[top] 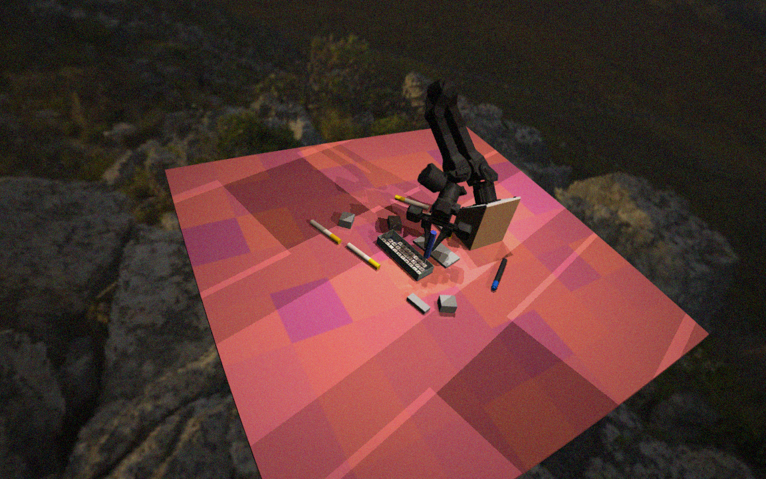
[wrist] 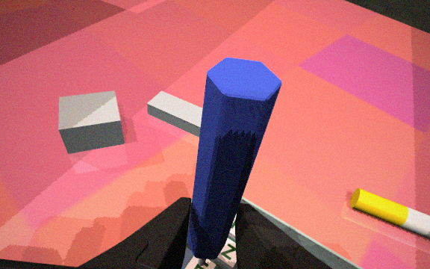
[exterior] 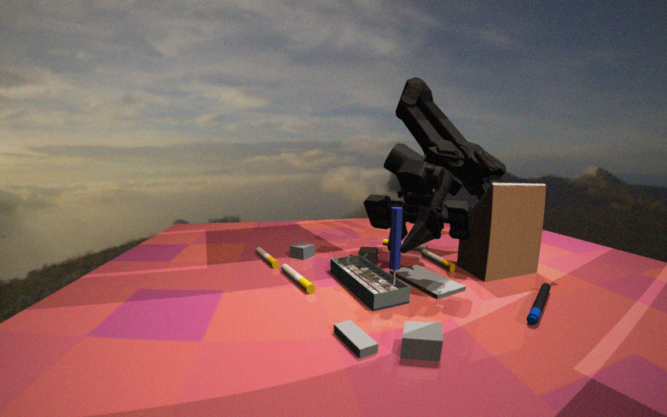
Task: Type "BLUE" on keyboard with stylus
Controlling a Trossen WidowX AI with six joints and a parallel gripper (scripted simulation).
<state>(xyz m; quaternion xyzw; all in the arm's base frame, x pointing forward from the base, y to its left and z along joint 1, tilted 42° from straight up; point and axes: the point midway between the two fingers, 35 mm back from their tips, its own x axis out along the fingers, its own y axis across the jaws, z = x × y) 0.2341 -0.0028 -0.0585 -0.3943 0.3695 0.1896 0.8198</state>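
My gripper tip is 80 mm past the flat grey plate, 40 mm to the left of it and 80 mm above it. The rest, counted from my gripper tip: stylus: 20 mm below; blue-capped marker: 170 mm behind, 140 mm to the left, 70 mm below.
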